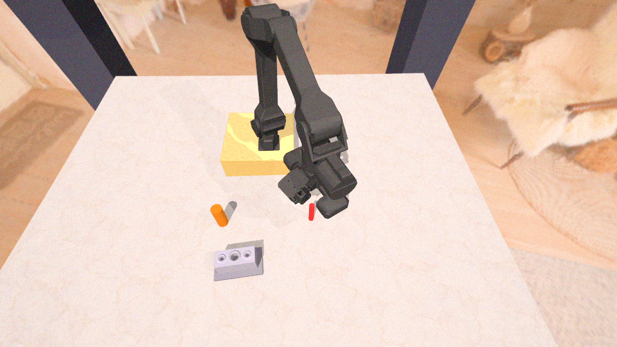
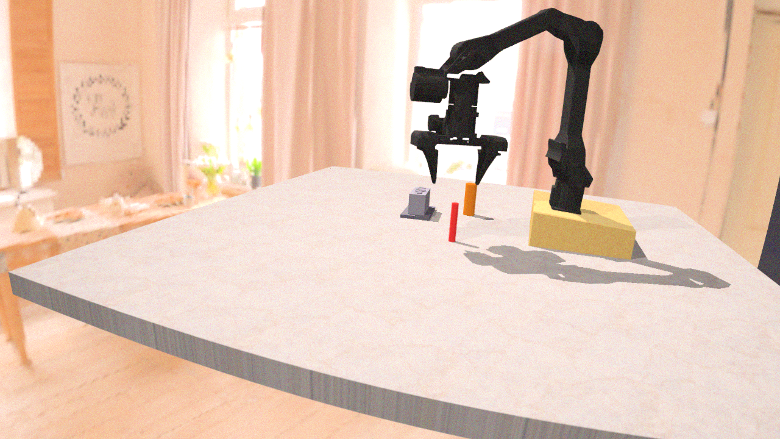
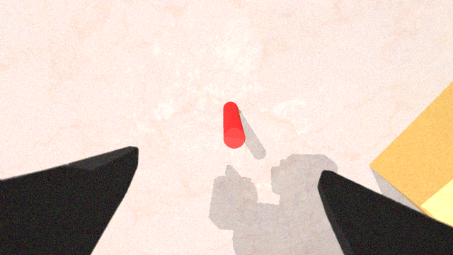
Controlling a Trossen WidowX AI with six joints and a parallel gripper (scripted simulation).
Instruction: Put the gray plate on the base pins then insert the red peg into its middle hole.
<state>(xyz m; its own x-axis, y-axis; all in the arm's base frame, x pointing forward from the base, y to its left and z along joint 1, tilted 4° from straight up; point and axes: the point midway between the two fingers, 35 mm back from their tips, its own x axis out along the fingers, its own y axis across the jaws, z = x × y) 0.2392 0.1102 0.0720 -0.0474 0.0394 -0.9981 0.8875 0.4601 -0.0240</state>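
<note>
My gripper tip is now 8 cm above the red peg. Round my gripper tip: gray plate (11 cm ahead, 20 cm to the right, 7 cm below); then orange cylinder (1 cm behind, 25 cm to the right, 8 cm below); then base (11 cm ahead, 20 cm to the right, 11 cm below).
</note>
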